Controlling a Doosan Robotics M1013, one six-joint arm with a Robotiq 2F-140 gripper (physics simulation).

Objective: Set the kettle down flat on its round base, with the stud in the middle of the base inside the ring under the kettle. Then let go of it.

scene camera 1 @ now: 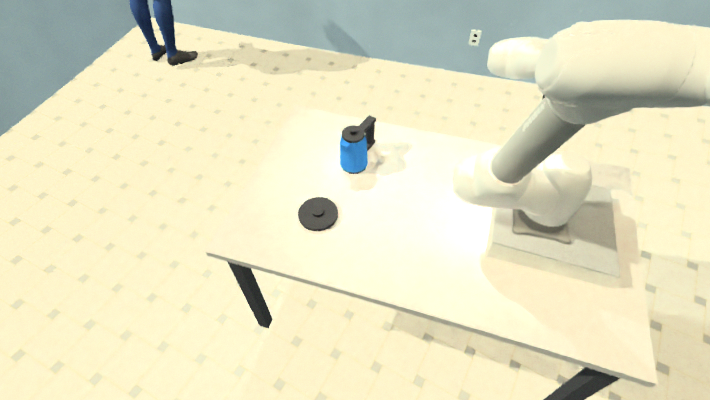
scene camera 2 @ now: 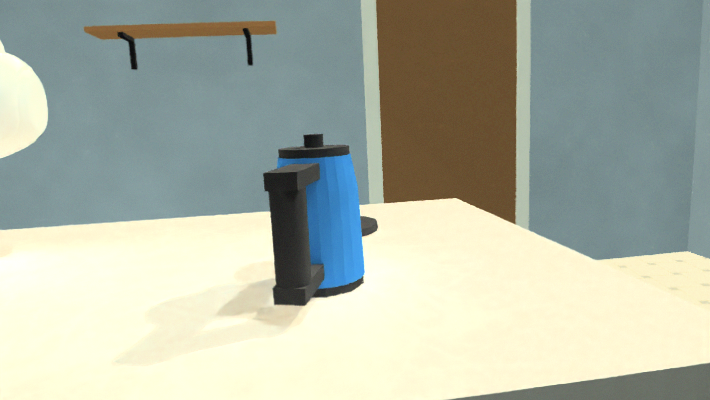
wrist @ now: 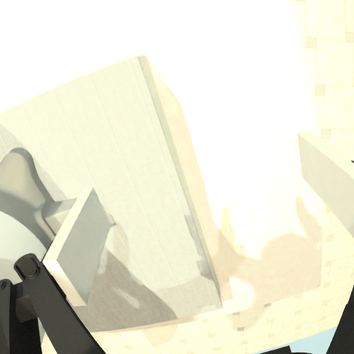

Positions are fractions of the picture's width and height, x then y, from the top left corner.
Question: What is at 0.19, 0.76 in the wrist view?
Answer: My gripper.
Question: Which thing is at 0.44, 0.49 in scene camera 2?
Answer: A blue kettle.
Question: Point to a round black base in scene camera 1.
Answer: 0.45, 0.53
